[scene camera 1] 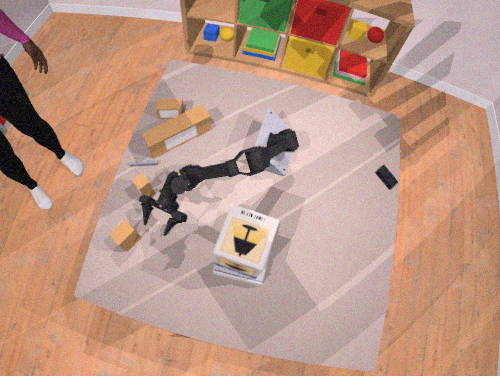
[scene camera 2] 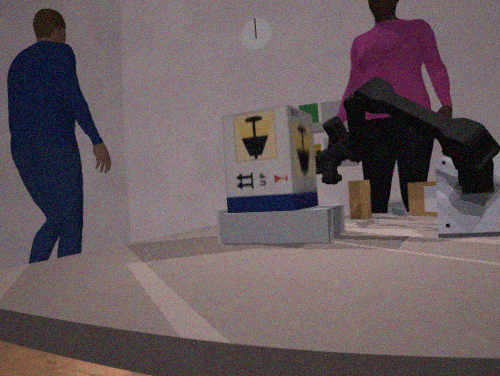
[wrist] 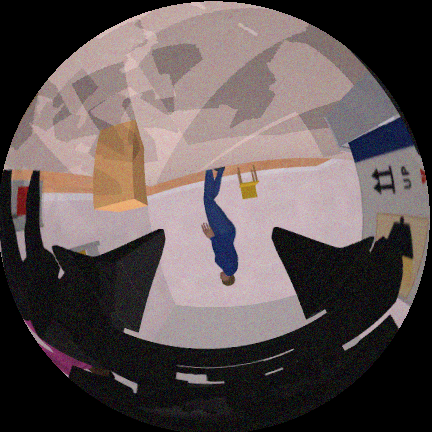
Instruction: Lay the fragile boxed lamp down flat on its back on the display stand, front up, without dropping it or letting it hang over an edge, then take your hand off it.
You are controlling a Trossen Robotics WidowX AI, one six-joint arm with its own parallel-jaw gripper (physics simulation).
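Frame: origin at the arm's base, x ahead, y left, z up, level; metres.
Where they show: gripper, fingertip midpoint: (scene camera 1: 154, 230) (wrist: 219, 233); arm's base at its link origin: (scene camera 1: 272, 142) (scene camera 2: 476, 181).
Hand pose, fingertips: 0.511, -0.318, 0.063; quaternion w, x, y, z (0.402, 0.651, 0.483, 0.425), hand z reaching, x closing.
Observation:
Each offset is from my fingertips to the centre of the thing, as dx, dy, dz.
The boxed lamp (scene camera 1: 267, 227) (scene camera 2: 275, 170) (wrist: 370, 200) is a white carton with yellow lamp pictures and a dark blue band along its bottom. It rests on the low grey display stand (scene camera 1: 255, 281) (scene camera 2: 275, 227) (wrist: 357, 112), level, with a lamp picture facing up. In scene camera 2 its side arrows and the word UP are turned sideways, and its base lies inside the stand's visible edges. The far edges are hidden. My gripper (scene camera 1: 155, 228) (wrist: 219, 233) is open and empty, off to the box's left in scene camera 1, apart from it.
Small wooden-coloured blocks @(+0.042, -0.138, -0.108) (scene camera 1: 125, 235) @(-0.175, -0.138, -0.103) (scene camera 1: 143, 185) lie near the gripper. A long brown box @(-0.472, -0.103, -0.113) (scene camera 1: 167, 127), a smaller box @(-0.590, -0.193, -0.128) (scene camera 1: 169, 108) and a thin grey bar @(-0.296, -0.207, -0.157) (scene camera 1: 144, 163) lie at the left. A black block @(-0.566, +0.886, -0.151) (scene camera 1: 386, 177) lies at the right. Two people stand beyond the mat.

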